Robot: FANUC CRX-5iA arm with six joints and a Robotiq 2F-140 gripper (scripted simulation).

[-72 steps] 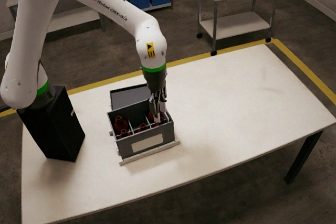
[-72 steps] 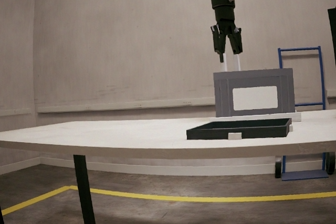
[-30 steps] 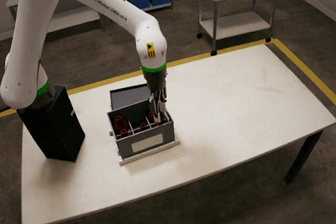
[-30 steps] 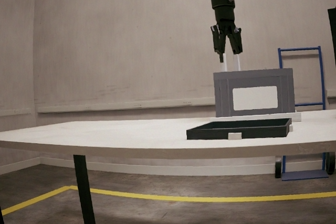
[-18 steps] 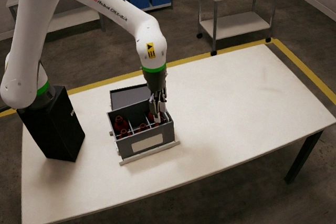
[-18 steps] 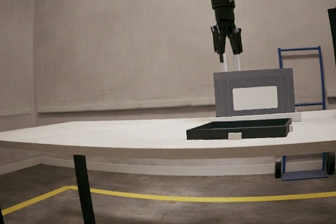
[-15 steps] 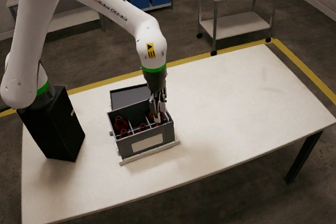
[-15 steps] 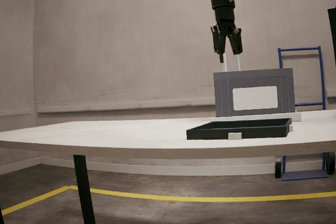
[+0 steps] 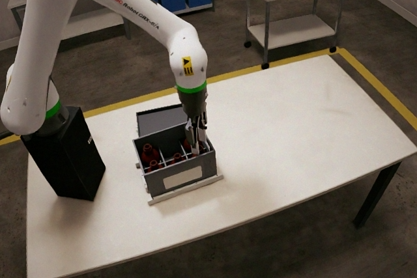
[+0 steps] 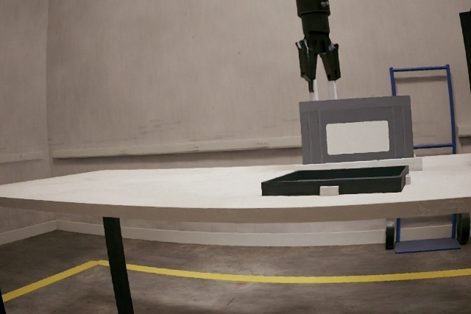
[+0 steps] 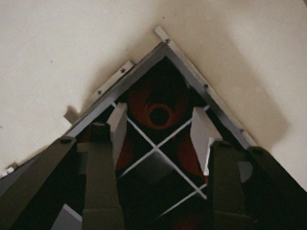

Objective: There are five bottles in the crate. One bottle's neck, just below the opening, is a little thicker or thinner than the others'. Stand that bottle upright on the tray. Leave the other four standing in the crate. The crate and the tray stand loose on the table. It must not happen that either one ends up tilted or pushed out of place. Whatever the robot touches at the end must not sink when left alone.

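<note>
My gripper is now 12 cm above the crate, 8 cm past it and 6 cm to the right of it. Round my hand: dark tray (34 cm to the left, 19 cm below, 2 cm behind); bottle (17 cm behind, 11 cm to the left, 11 cm below).
</note>
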